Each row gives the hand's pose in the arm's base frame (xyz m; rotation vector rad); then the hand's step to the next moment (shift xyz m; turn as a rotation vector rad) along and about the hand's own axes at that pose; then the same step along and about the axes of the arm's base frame.
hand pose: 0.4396 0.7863 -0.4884 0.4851 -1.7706 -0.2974
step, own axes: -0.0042 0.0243 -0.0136 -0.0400 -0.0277 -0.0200
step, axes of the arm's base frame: 0.0099 0.0241 0.0107 0.0318 -0.0044 -0.0417
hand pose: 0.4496 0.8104 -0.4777 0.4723 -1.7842 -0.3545
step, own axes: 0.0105 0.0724 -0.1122 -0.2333 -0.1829 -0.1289
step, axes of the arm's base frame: 0.0966 0.0586 0.0720 0.2002 -0.0441 -0.2499
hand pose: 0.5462 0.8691 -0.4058 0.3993 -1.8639 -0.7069
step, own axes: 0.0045 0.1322 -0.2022 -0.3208 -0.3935 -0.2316
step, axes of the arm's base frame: 0.1909 0.0415 0.1423 0.3181 -0.1854 -0.4193
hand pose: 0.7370 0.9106 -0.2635 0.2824 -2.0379 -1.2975
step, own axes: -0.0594 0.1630 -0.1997 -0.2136 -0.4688 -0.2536
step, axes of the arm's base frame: 0.2031 -0.0335 0.1661 0.2404 -0.2925 -0.4317
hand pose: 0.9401 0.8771 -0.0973 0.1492 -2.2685 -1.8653
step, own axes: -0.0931 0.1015 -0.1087 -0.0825 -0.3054 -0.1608
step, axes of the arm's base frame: 0.1194 -0.0651 0.1109 0.1004 -0.1979 -0.2769
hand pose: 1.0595 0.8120 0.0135 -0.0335 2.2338 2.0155
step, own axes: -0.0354 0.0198 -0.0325 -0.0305 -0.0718 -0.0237
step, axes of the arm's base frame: 0.0303 -0.0327 0.0268 0.0358 -0.0333 -0.0652
